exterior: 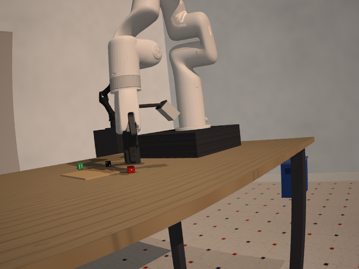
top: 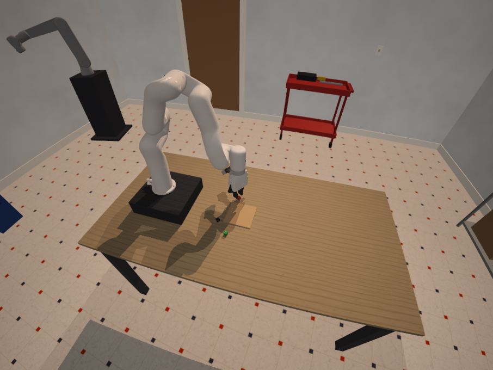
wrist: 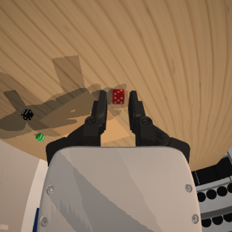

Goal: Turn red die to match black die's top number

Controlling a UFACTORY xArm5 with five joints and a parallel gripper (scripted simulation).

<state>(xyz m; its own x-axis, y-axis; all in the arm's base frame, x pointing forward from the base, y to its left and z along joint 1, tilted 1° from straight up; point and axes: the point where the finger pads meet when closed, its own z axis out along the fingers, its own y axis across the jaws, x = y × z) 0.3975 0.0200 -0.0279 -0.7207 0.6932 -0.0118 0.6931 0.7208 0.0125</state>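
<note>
My gripper is now 10 mm short of the red die and 30 mm above it. The rest, counted from my hand: black die: 90 mm behind, 160 mm to the right, 30 mm below; then green die: 40 mm behind, 240 mm to the right, 30 mm below; then tan mat: 20 mm ahead, 110 mm to the right, 40 mm below.
</note>
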